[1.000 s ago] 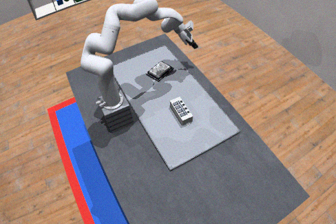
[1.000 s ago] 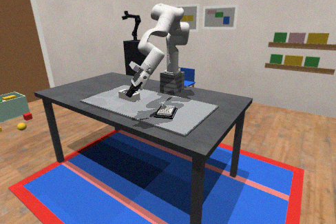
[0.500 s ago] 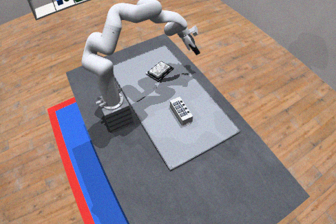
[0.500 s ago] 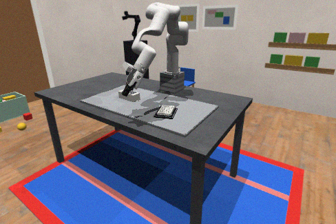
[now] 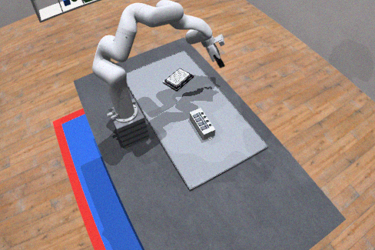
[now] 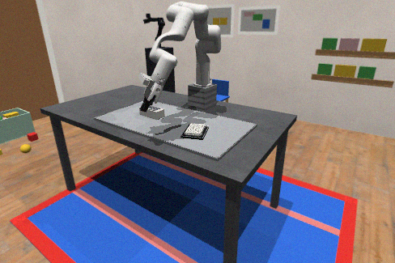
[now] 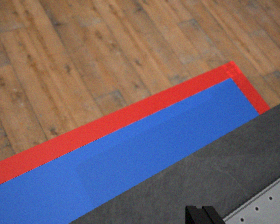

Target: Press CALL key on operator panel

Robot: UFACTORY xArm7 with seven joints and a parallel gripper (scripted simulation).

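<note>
Right now my hand is 27 cm past the operator panel, 21 cm to the left of it and 13 cm above it.
</note>
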